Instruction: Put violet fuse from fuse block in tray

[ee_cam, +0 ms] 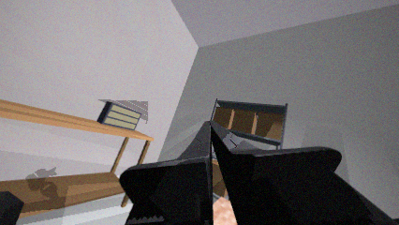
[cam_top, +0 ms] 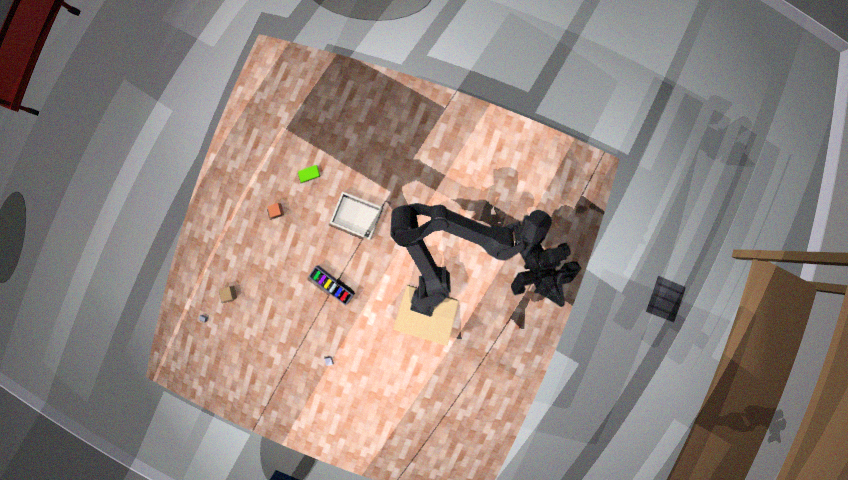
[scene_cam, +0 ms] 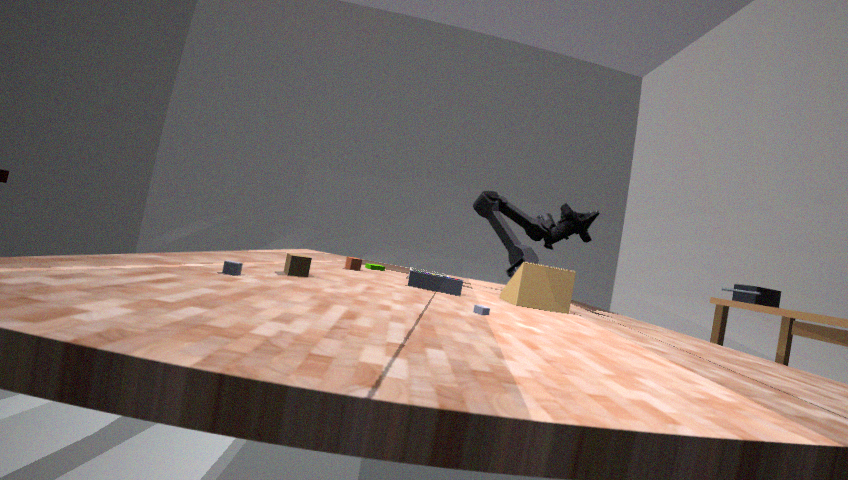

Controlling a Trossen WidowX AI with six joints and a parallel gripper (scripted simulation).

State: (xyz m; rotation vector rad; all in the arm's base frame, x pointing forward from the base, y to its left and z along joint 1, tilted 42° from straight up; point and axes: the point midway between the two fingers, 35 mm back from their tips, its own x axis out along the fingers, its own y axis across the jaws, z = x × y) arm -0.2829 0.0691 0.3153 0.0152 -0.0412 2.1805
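Right now the violet fuse is 600 mm ahead of my gripper tip, 330 mm below it and 170 mm to the left of it. The rest, counted from my gripper tip: tan block: 900 mm ahead, 330 mm to the left, 330 mm below; brown block: 820 mm ahead, 340 mm below, 20 mm to the left; tray: 570 mm ahead, 350 mm below, 40 mm to the right.
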